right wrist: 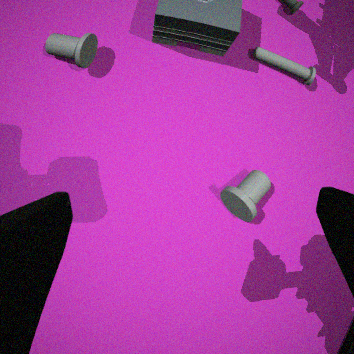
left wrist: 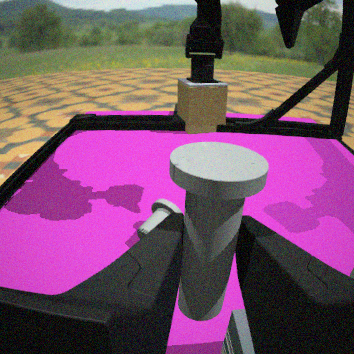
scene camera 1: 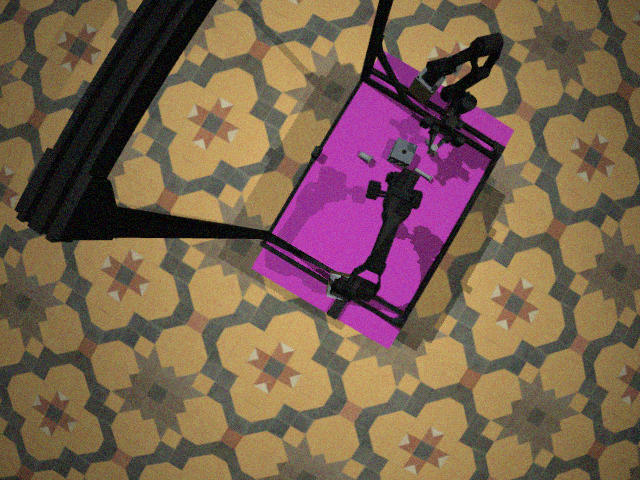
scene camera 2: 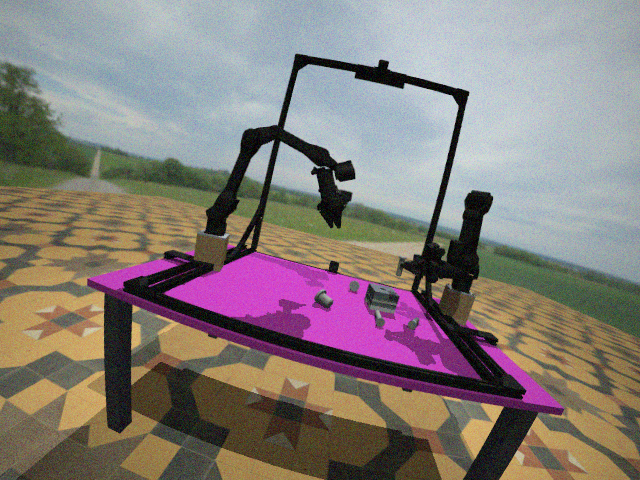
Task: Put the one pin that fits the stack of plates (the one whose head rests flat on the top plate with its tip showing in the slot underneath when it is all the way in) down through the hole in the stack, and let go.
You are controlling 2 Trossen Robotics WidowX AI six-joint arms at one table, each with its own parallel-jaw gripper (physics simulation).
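My left gripper (scene camera 1: 433,144) (scene camera 2: 404,265) (left wrist: 208,225) is shut on a grey pin with a wide flat head (left wrist: 217,165) (scene camera 2: 399,266), held upright, head up, above the table. It is right of the grey plate stack (scene camera 1: 401,146) (scene camera 2: 381,298) (left wrist: 243,330) (right wrist: 197,25) in scene camera 1. The stack's hole shows dark on top in scene camera 1. My right gripper (scene camera 2: 336,226) (right wrist: 198,203) is open and empty, high above the table. A thick short pin (right wrist: 247,195) (scene camera 2: 324,298) (left wrist: 159,217), another short pin (right wrist: 67,48) (scene camera 1: 365,156) (scene camera 2: 354,286) and a long thin pin (right wrist: 285,65) (scene camera 1: 423,174) (scene camera 2: 379,318) lie on their sides.
A further pin (scene camera 2: 413,323) (right wrist: 290,4) lies on the magenta table (scene camera 1: 341,232) (scene camera 2: 217,304), beyond the long thin one. A black frame (scene camera 2: 294,356) runs along the table edges and rises as an arch. The right arm (scene camera 1: 387,227) (scene camera 2: 305,147) reaches over the table.
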